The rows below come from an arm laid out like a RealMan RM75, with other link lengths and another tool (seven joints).
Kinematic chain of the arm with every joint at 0, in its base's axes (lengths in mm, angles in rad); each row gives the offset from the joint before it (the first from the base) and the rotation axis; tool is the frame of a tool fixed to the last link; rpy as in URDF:
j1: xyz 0 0 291 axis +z
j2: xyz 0 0 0 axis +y
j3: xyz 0 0 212.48 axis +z
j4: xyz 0 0 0 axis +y
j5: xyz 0 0 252 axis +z
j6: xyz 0 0 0 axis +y
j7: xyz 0 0 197.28 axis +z
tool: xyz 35 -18 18 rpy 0 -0.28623 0.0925
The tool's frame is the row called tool.
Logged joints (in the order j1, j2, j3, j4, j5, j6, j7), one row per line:
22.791, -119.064, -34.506, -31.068, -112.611, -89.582, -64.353
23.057, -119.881, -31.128, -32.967, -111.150, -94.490, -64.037
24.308, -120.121, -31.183, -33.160, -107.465, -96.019, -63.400
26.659, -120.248, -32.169, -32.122, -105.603, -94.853, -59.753
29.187, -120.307, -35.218, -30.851, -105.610, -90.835, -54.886
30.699, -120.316, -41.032, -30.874, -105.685, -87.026, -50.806
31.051, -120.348, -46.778, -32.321, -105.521, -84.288, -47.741
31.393, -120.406, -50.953, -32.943, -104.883, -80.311, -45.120
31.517, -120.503, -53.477, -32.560, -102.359, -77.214, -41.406
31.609, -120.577, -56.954, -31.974, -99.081, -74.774, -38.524
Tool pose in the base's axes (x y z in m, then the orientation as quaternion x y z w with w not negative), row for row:
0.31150, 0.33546, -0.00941, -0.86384, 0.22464, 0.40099, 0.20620
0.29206, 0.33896, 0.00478, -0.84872, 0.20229, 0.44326, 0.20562
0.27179, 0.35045, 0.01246, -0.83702, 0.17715, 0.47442, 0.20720
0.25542, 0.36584, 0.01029, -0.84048, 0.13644, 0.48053, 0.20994
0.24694, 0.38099, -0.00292, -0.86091, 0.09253, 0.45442, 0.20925
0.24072, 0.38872, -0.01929, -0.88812, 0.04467, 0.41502, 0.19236
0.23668, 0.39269, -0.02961, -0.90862, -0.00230, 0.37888, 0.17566
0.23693, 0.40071, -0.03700, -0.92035, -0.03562, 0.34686, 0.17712
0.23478, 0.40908, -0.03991, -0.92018, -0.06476, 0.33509, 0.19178
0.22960, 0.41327, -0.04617, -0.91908, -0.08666, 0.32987, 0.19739
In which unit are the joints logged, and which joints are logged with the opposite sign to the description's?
The joints are logged in degrees. Opposite sign: j2, j7.
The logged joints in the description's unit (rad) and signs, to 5 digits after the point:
0.39778, 2.07806, -0.60224, -0.54224, -1.96543, -1.56350, 1.12317
0.40242, 2.09232, -0.54329, -0.57538, -1.93993, -1.64916, 1.11766
0.42425, 2.09651, -0.54425, -0.57875, -1.87562, -1.67585, 1.10654
0.46529, 2.09872, -0.56145, -0.56063, -1.84312, -1.65550, 1.04289
0.50941, 2.09975, -0.61467, -0.53845, -1.84324, -1.58537, 0.95794
0.53580, 2.09991, -0.71614, -0.53885, -1.84455, -1.51889, 0.88673
0.54194, 2.10047, -0.81643, -0.56411, -1.84169, -1.47110, 0.83324
0.54791, 2.10148, -0.88930, -0.57496, -1.83055, -1.40169, 0.78749
0.55008, 2.10317, -0.93335, -0.56828, -1.78650, -1.34764, 0.72267
0.55168, 2.10447, -0.99403, -0.55805, -1.72929, -1.30505, 0.67237

